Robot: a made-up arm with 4 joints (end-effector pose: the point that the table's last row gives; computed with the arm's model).
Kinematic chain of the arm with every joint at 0, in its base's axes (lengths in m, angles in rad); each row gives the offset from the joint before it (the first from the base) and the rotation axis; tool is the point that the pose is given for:
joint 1: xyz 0 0 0.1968 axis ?
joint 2: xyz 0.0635 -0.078 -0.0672 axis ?
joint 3: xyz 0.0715 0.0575 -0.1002 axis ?
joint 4: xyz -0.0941 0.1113 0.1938 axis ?
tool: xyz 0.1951 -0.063 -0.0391
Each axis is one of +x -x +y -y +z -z.
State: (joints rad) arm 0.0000 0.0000 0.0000 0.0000
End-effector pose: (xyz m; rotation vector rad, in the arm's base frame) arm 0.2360 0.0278 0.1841 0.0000 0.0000 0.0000
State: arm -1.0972 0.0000 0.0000 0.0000
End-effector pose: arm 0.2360 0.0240 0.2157 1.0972 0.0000 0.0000
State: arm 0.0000 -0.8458 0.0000 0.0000
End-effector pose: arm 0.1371 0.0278 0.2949 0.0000 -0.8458 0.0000
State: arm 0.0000 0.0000 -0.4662 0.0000
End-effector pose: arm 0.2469 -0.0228 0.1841 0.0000 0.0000 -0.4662
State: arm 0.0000 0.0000 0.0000 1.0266
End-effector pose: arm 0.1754 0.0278 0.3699 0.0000 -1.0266 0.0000
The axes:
joint 1: -x
joint 2: +y
joint 3: +z
joint 4: -y

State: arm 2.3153 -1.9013 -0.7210 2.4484
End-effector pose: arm -0.1515 -0.2600 0.2182 -1.1901 1.6459 -1.5098
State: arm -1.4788 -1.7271 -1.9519 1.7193
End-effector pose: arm -0.2483 -0.0294 0.2395 0.1658 -0.4492 2.9731
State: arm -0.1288 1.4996 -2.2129 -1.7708
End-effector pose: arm -0.0110 0.1236 -0.0753 -0.3647 -1.5445 2.6263
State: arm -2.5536 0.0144 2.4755 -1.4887
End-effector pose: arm 0.1957 0.2049 0.2683 0.1001 -1.3597 0.9358
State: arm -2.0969 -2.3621 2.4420 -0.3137
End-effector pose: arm 0.0806 0.0713 0.2309 -0.6285 -0.6958 -0.3032
